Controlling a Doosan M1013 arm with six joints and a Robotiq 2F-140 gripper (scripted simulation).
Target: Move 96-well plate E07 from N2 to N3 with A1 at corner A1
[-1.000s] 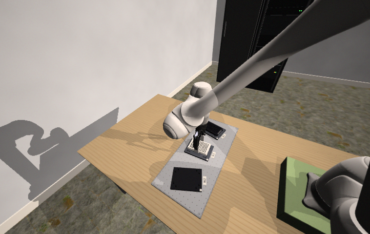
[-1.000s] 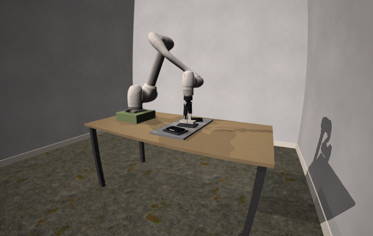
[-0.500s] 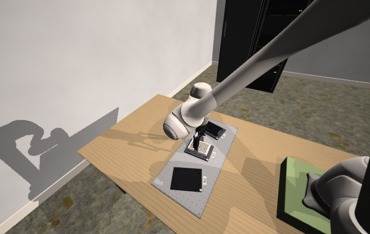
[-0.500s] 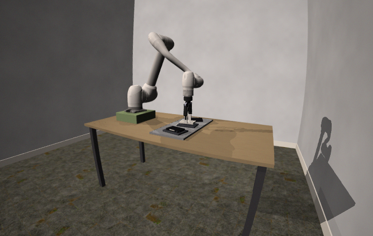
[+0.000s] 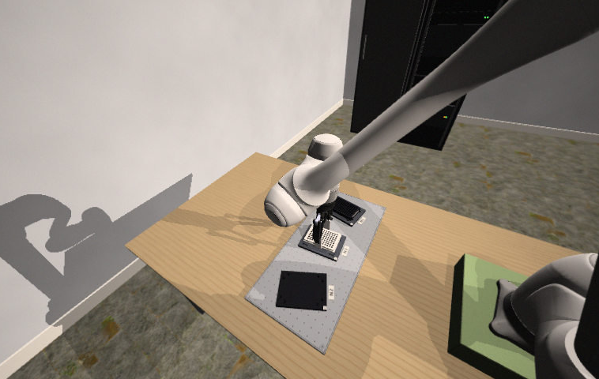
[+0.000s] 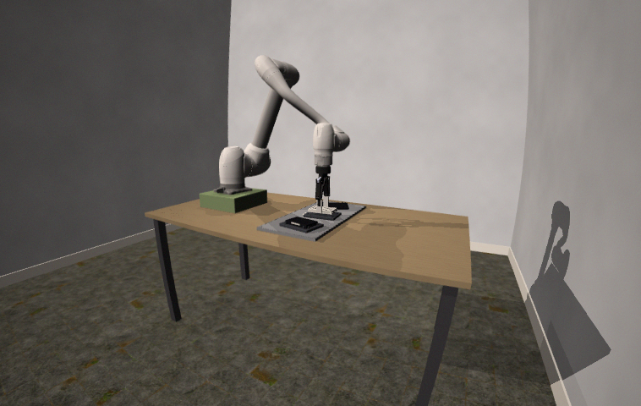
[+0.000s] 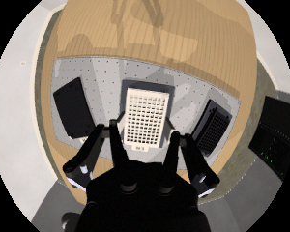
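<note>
My gripper is now 2 cm above the white 96-well plate E07. Round my hand: landing nest N3: 5 cm below; n2 label: 14 cm to the left, 14 cm behind, 5 cm below; black plate E01: 20 cm to the right, 4 cm below, 3 cm ahead.
</note>
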